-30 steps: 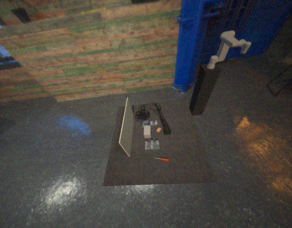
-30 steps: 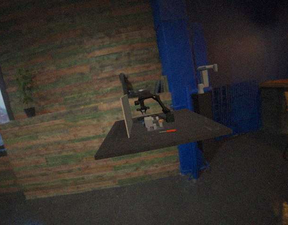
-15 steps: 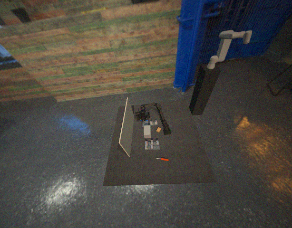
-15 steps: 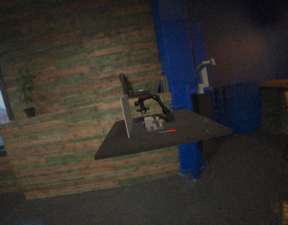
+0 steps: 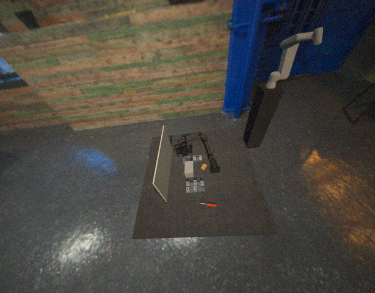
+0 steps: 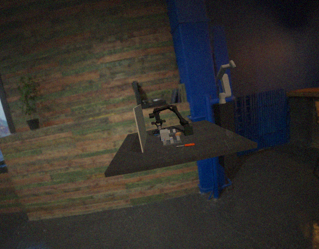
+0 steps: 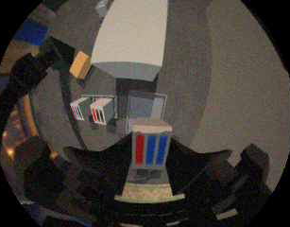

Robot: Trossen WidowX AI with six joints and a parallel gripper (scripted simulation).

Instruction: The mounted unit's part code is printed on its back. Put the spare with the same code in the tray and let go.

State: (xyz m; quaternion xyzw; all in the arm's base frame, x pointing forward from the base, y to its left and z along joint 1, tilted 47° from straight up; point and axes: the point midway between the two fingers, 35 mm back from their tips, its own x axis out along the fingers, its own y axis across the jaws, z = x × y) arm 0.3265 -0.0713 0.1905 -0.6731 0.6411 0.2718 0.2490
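Right now my gripper tip is 10 cm above the tray. Round my gripper tip: tan block (21 cm behind, 14 cm to the left, 9 cm below); then mounted unit (4 cm behind, 18 cm to the left, 5 cm below); then spare (3 cm above).
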